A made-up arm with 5 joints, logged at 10 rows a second.
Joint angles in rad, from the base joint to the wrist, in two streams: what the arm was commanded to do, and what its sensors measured. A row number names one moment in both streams.
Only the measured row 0 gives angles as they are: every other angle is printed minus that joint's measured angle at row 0.
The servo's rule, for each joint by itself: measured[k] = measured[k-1] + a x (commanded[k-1-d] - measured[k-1]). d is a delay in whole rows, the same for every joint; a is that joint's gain. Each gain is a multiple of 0.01, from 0.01 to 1. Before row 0 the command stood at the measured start. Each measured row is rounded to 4 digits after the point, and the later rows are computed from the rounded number. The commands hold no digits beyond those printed.
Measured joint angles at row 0: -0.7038 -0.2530 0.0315 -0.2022 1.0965
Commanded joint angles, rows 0 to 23: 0.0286 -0.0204 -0.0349 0.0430 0.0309; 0.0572 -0.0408 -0.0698 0.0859 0.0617; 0.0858 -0.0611 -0.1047 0.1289 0.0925; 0.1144 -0.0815 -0.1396 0.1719 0.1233; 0.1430 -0.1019 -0.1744 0.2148 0.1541; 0.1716 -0.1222 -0.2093 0.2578 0.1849; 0.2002 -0.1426 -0.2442 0.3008 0.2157; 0.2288 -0.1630 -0.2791 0.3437 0.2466; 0.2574 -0.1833 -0.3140 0.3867 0.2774; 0.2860 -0.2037 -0.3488 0.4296 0.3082; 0.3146 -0.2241 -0.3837 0.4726 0.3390; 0.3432 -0.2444 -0.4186 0.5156 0.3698; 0.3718 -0.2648 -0.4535 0.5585 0.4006; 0.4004 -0.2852 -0.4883 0.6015 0.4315; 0.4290 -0.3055 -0.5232 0.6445 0.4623; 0.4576 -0.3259 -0.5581 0.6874 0.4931; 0.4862 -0.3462 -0.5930 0.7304 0.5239; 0.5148 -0.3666 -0.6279 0.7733 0.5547; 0.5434 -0.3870 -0.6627 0.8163 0.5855; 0.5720 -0.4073 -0.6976 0.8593 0.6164; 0.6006 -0.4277 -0.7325 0.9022 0.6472; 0.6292 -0.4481 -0.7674 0.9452 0.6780; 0.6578 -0.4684 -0.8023 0.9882 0.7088; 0.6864 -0.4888 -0.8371 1.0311 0.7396
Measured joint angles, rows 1 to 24: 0.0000 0.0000 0.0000 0.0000 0.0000; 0.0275 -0.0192 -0.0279 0.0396 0.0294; 0.0560 -0.0395 -0.0614 0.0822 0.0601; 0.0846 -0.0598 -0.0960 0.1252 0.0909; 0.1132 -0.0802 -0.1309 0.1682 0.1217; 0.1418 -0.1006 -0.1657 0.2111 0.1525; 0.1704 -0.1209 -0.2006 0.2541 0.1833; 0.1990 -0.1413 -0.2355 0.2971 0.2141; 0.2276 -0.1617 -0.2704 0.3400 0.2450; 0.2562 -0.1820 -0.3053 0.3830 0.2758; 0.2848 -0.2024 -0.3401 0.4259 0.3066; 0.3134 -0.2228 -0.3750 0.4689 0.3374; 0.3420 -0.2431 -0.4099 0.5119 0.3682; 0.3706 -0.2635 -0.4448 0.5548 0.3990; 0.3992 -0.2839 -0.4796 0.5978 0.4299; 0.4278 -0.3042 -0.5145 0.6408 0.4607; 0.4564 -0.3246 -0.5494 0.6837 0.4915; 0.4850 -0.3449 -0.5843 0.7267 0.5223; 0.5136 -0.3653 -0.6192 0.7696 0.5531; 0.5422 -0.3857 -0.6540 0.8126 0.5839; 0.5708 -0.4060 -0.6889 0.8556 0.6148; 0.5994 -0.4264 -0.7238 0.8985 0.6456; 0.6280 -0.4468 -0.7587 0.9415 0.6764; 0.6566 -0.4671 -0.7936 0.9845 0.7072
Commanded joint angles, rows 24 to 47: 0.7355 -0.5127 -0.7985 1.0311 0.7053; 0.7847 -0.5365 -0.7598 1.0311 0.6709; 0.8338 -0.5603 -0.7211 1.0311 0.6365; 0.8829 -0.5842 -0.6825 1.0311 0.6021; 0.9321 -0.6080 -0.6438 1.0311 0.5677; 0.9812 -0.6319 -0.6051 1.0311 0.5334; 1.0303 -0.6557 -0.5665 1.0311 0.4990; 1.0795 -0.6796 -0.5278 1.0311 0.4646; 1.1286 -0.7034 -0.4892 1.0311 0.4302; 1.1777 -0.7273 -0.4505 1.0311 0.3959; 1.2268 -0.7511 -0.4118 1.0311 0.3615; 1.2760 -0.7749 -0.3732 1.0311 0.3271; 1.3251 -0.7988 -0.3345 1.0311 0.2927; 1.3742 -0.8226 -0.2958 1.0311 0.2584; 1.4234 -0.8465 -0.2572 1.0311 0.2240; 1.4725 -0.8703 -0.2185 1.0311 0.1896; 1.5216 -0.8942 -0.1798 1.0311 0.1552; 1.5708 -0.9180 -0.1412 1.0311 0.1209; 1.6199 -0.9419 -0.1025 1.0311 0.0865; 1.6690 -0.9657 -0.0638 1.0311 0.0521; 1.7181 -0.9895 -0.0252 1.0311 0.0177; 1.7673 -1.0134 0.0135 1.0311 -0.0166; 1.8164 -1.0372 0.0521 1.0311 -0.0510; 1.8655 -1.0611 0.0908 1.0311 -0.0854
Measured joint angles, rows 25 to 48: 0.6852 -0.4875 -0.8284 1.0274 0.7380; 0.7335 -0.5112 -0.8045 1.0308 0.7069; 0.7827 -0.5350 -0.7687 1.0311 0.6727; 0.8318 -0.5588 -0.7306 1.0311 0.6383; 0.8809 -0.5827 -0.6921 1.0311 0.6039; 0.9301 -0.6065 -0.6535 1.0311 0.5695; 0.9792 -0.6304 -0.6148 1.0311 0.5352; 1.0283 -0.6542 -0.5762 1.0311 0.5008; 1.0775 -0.6781 -0.5375 1.0311 0.4664; 1.1266 -0.7019 -0.4989 1.0311 0.4320; 1.1757 -0.7258 -0.4602 1.0311 0.3977; 1.2248 -0.7496 -0.4215 1.0311 0.3633; 1.2740 -0.7734 -0.3829 1.0311 0.3289; 1.3231 -0.7973 -0.3442 1.0311 0.2945; 1.3722 -0.8211 -0.3055 1.0311 0.2602; 1.4214 -0.8450 -0.2669 1.0311 0.2258; 1.4705 -0.8688 -0.2282 1.0311 0.1914; 1.5196 -0.8927 -0.1895 1.0311 0.1570; 1.5688 -0.9165 -0.1509 1.0311 0.1227; 1.6179 -0.9404 -0.1122 1.0311 0.0883; 1.6670 -0.9642 -0.0735 1.0311 0.0539; 1.7161 -0.9880 -0.0349 1.0311 0.0195; 1.7653 -1.0119 0.0038 1.0311 -0.0148; 1.8144 -1.0357 0.0424 1.0311 -0.0492
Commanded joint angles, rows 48 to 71: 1.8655 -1.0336 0.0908 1.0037 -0.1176; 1.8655 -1.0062 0.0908 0.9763 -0.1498; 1.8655 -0.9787 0.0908 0.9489 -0.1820; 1.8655 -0.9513 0.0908 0.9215 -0.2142; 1.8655 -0.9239 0.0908 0.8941 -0.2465; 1.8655 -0.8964 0.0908 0.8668 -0.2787; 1.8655 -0.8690 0.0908 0.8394 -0.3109; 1.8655 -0.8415 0.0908 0.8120 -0.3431; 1.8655 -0.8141 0.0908 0.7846 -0.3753; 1.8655 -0.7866 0.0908 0.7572 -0.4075; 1.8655 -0.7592 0.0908 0.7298 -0.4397; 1.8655 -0.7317 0.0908 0.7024 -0.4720; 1.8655 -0.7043 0.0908 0.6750 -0.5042; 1.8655 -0.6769 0.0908 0.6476 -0.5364; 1.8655 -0.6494 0.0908 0.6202 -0.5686; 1.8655 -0.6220 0.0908 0.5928 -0.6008; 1.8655 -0.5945 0.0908 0.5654 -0.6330; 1.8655 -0.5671 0.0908 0.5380 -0.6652; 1.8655 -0.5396 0.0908 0.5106 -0.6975; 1.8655 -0.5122 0.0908 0.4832 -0.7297; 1.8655 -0.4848 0.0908 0.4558 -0.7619; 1.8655 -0.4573 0.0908 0.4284 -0.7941; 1.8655 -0.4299 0.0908 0.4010 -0.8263; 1.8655 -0.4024 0.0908 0.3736 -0.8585
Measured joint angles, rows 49 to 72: 1.8635 -1.0596 0.0811 1.0311 -0.0836; 1.8654 -1.0352 0.0889 1.0059 -0.1159; 1.8655 -1.0079 0.0904 0.9787 -0.1481; 1.8655 -0.9805 0.0907 0.9513 -0.1803; 1.8655 -0.9531 0.0908 0.9239 -0.2125; 1.8655 -0.9257 0.0908 0.8965 -0.2448; 1.8655 -0.8982 0.0908 0.8692 -0.2770; 1.8655 -0.8708 0.0908 0.8418 -0.3092; 1.8655 -0.8433 0.0908 0.8144 -0.3414; 1.8655 -0.8159 0.0908 0.7870 -0.3736; 1.8655 -0.7884 0.0908 0.7596 -0.4058; 1.8655 -0.7610 0.0908 0.7322 -0.4380; 1.8655 -0.7335 0.0908 0.7048 -0.4703; 1.8655 -0.7061 0.0908 0.6774 -0.5025; 1.8655 -0.6787 0.0908 0.6500 -0.5347; 1.8655 -0.6512 0.0908 0.6226 -0.5669; 1.8655 -0.6238 0.0908 0.5952 -0.5991; 1.8655 -0.5963 0.0908 0.5678 -0.6313; 1.8655 -0.5689 0.0908 0.5404 -0.6635; 1.8655 -0.5414 0.0908 0.5130 -0.6958; 1.8655 -0.5140 0.0908 0.4856 -0.7280; 1.8655 -0.4866 0.0908 0.4582 -0.7602; 1.8655 -0.4591 0.0908 0.4308 -0.7924; 1.8655 -0.4317 0.0908 0.4034 -0.8246
